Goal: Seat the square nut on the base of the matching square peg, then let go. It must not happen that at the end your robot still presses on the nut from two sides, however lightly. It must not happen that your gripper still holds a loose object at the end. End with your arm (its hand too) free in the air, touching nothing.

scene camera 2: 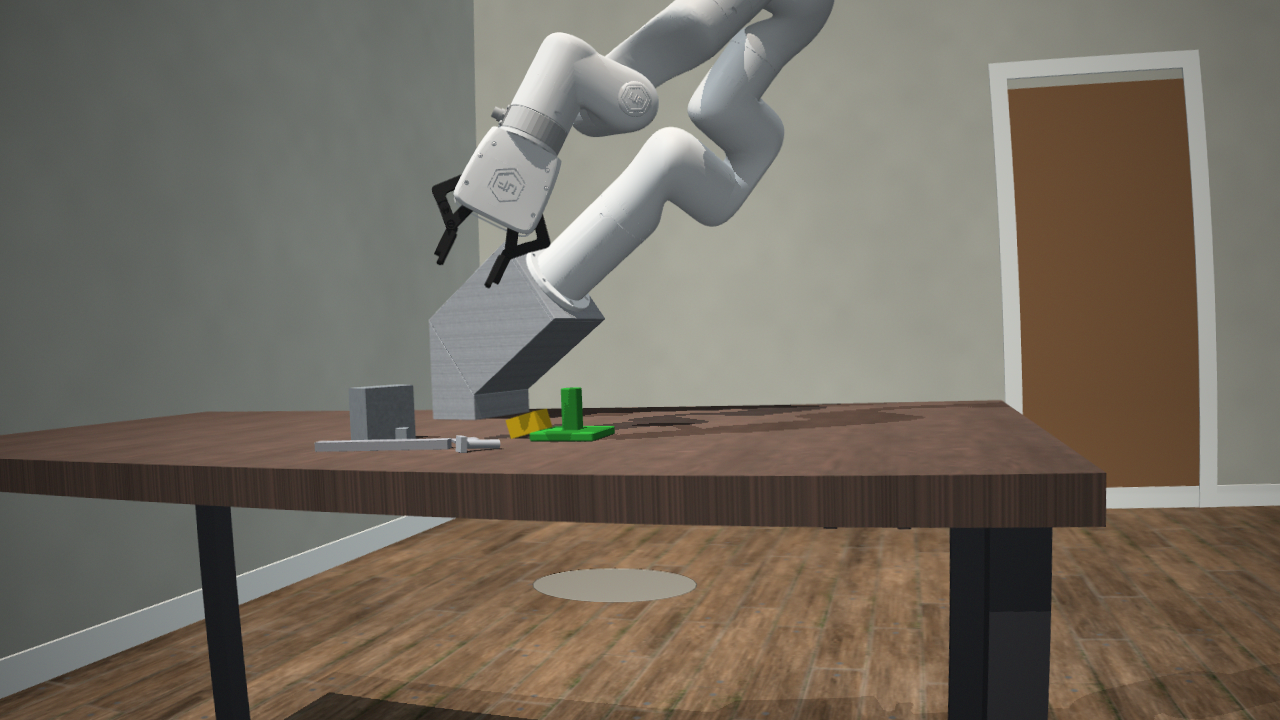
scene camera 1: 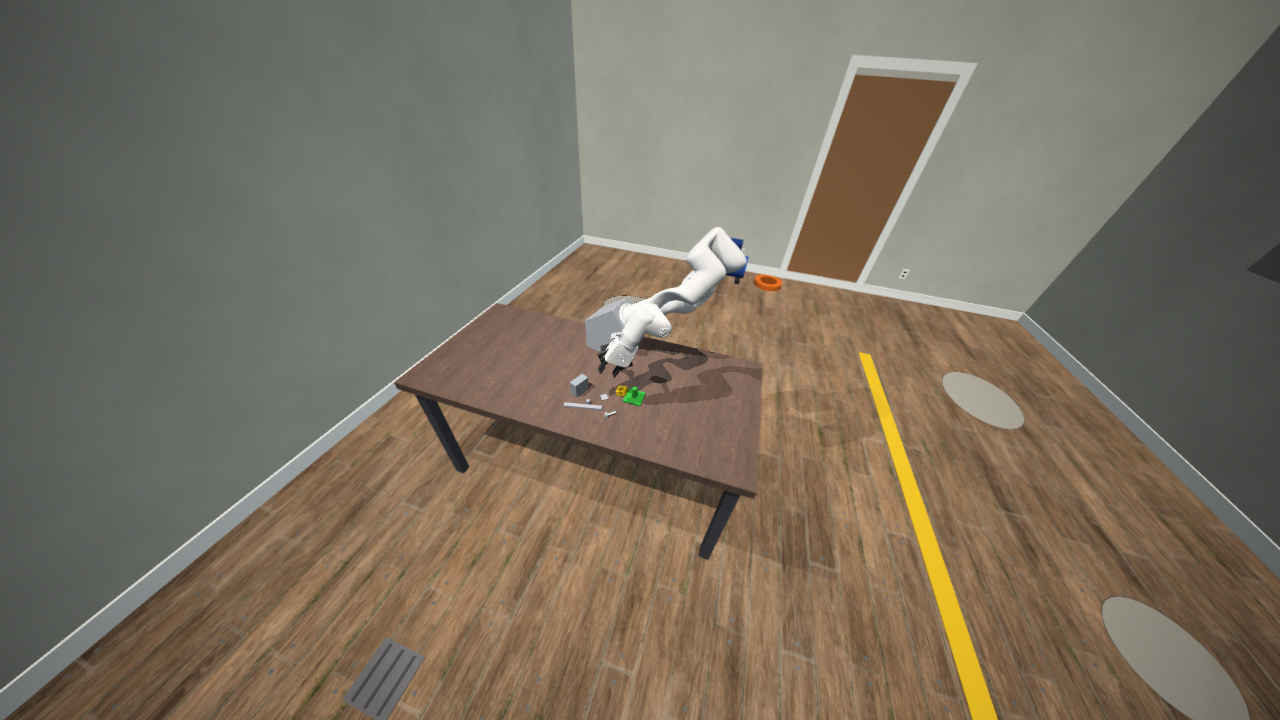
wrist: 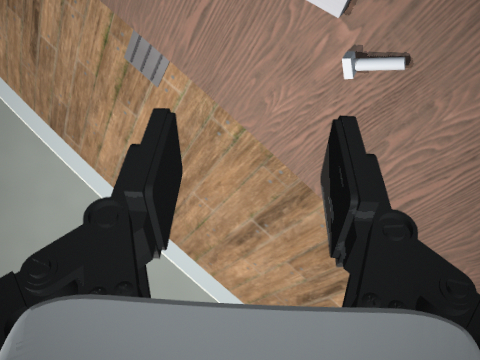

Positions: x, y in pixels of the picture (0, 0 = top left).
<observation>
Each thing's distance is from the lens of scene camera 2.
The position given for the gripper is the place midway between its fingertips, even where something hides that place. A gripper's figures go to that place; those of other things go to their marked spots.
gripper [scene camera 2: 463, 275]: 1.01 m
flat grey bar [scene camera 2: 440, 443]: 1.00 m
grey block [scene camera 2: 375, 413]: 1.10 m
</observation>
